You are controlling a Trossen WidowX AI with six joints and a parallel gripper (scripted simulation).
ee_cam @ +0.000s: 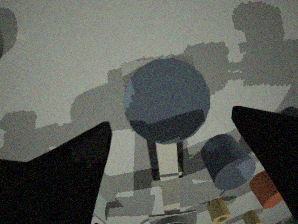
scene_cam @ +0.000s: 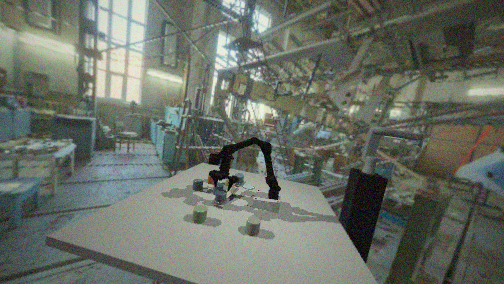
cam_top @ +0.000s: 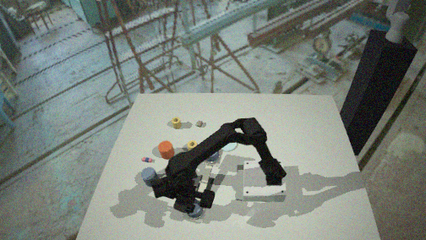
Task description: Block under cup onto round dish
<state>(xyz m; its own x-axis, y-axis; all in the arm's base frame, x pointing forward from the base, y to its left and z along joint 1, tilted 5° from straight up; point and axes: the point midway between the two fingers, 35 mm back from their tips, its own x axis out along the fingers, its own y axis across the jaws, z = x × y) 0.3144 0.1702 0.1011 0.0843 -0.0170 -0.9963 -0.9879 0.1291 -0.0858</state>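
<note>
Now: gripper tip 7 cm above the grey block. From my gripper tip the other things lie so: eraser 30 cm ahead, 24 cm to the right, 10 cm below; orange cylinder 31 cm to the right, 21 cm ahead, 7 cm below; pale round dish 39 cm to the right, 10 cm below, 9 cm behind.
</note>
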